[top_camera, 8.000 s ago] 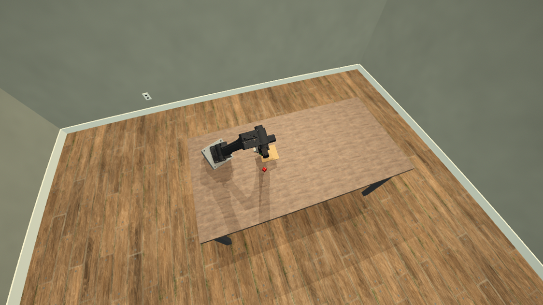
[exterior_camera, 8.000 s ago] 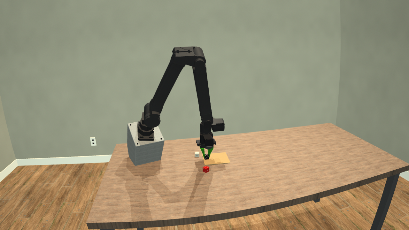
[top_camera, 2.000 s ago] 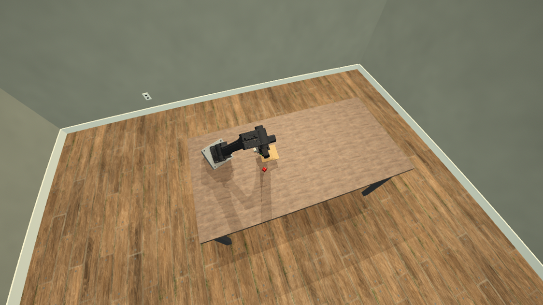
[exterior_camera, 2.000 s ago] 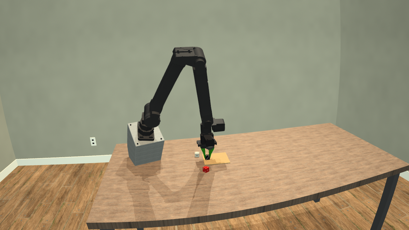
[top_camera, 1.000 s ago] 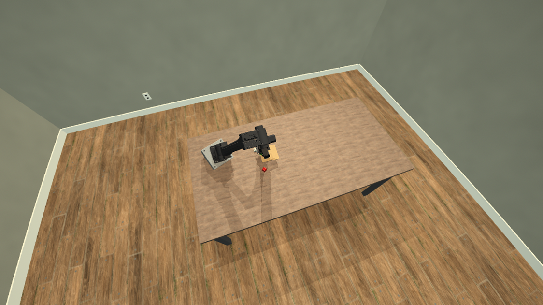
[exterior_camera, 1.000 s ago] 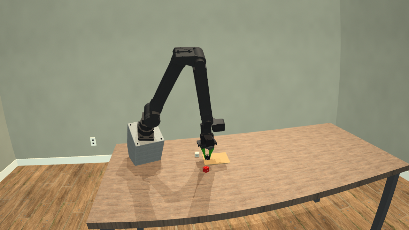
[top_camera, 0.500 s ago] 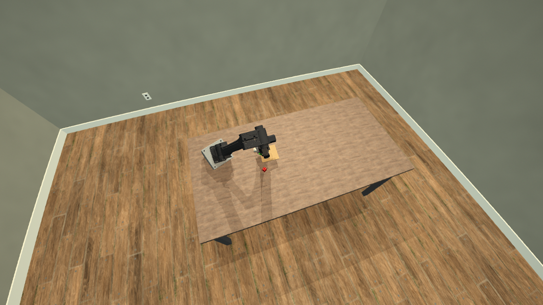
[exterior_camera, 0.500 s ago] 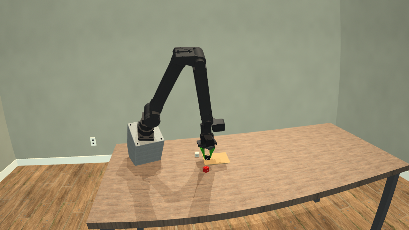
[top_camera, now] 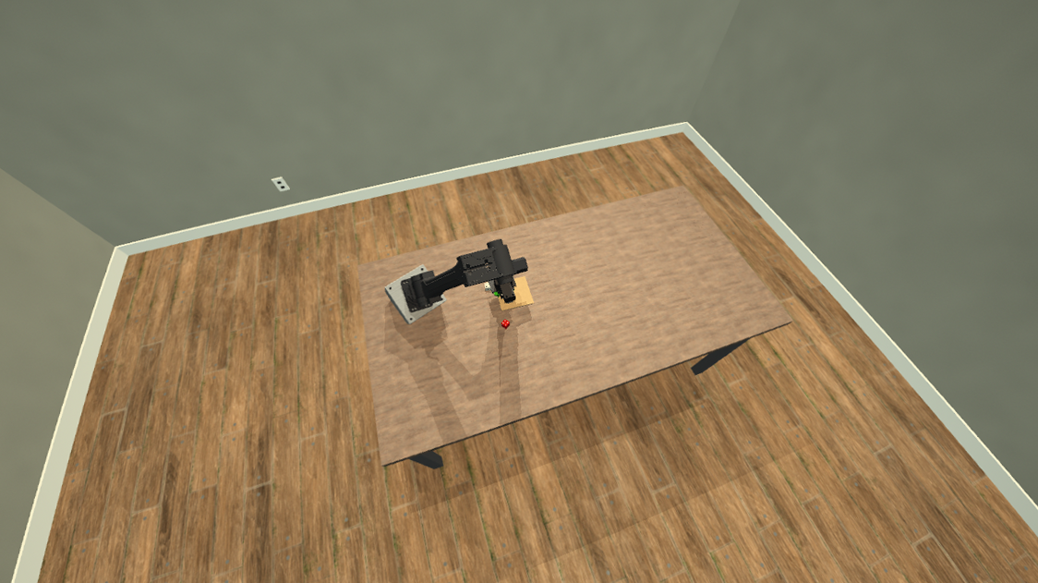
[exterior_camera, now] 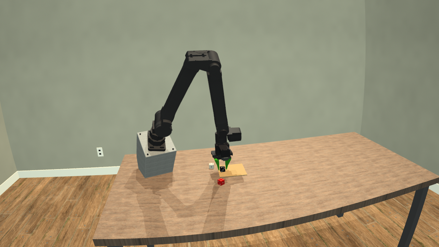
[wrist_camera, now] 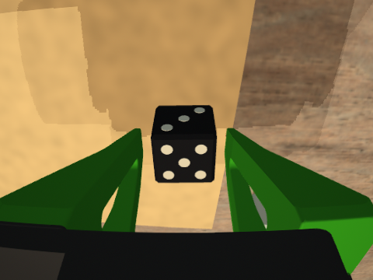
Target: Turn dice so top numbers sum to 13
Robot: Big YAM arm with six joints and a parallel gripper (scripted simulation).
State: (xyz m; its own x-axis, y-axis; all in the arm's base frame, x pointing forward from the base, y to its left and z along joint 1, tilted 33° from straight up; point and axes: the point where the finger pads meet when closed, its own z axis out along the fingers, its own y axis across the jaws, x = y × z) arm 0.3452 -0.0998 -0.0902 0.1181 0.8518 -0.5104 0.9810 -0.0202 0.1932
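Right now the black die is right at my hand. The rest, counted from my hand: tan mat 5 cm ahead, 2 cm below, 1 cm to the right; then white die 6 cm to the left, 4 cm behind, 1 cm below; then red die 13 cm to the right, 5 cm behind, 1 cm below.
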